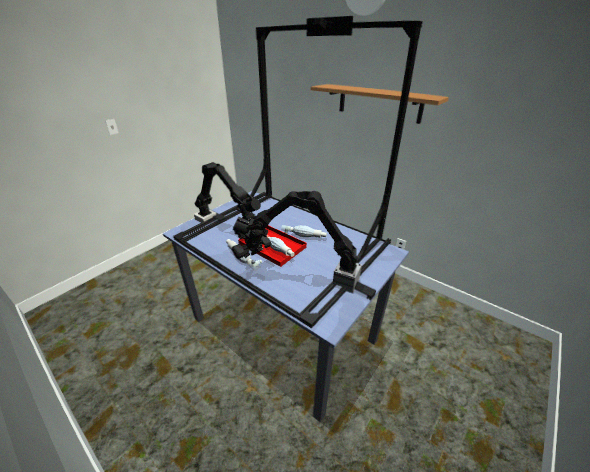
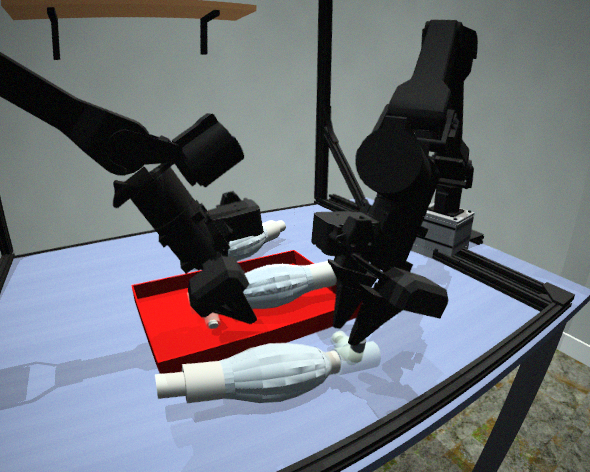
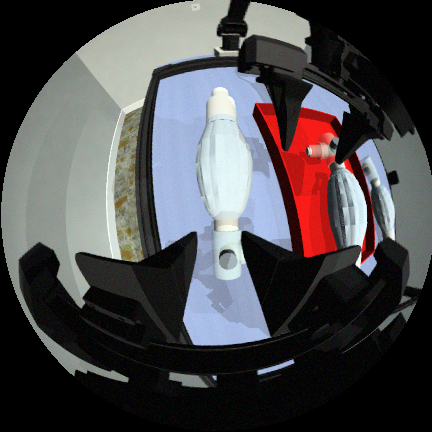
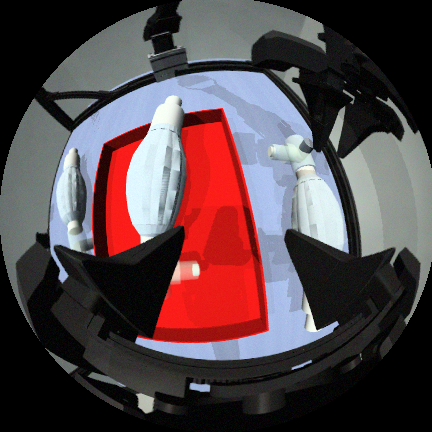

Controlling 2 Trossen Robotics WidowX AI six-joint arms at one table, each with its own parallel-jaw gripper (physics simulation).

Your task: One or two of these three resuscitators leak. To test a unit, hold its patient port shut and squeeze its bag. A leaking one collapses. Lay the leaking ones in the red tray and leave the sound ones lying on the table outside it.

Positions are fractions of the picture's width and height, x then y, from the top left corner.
Note:
In view: the left gripper (image 2: 0.58,0.71), the right gripper (image 2: 0.42,0.65), a red tray (image 2: 0.30,0.72), a resuscitator (image 2: 0.46,0.61), a resuscitator (image 2: 0.47,0.79) and a resuscitator (image 2: 0.41,0.53).
The red tray shows as well in image 1 (image 1: 0.50,0.52), in image 3 (image 3: 0.70,0.42) and in image 4 (image 4: 0.53,0.70). The left gripper is seen too in image 3 (image 3: 0.51,0.55) and in image 4 (image 4: 0.76,0.36). The right gripper is seen too in image 3 (image 3: 0.73,0.36) and in image 4 (image 4: 0.55,0.54).

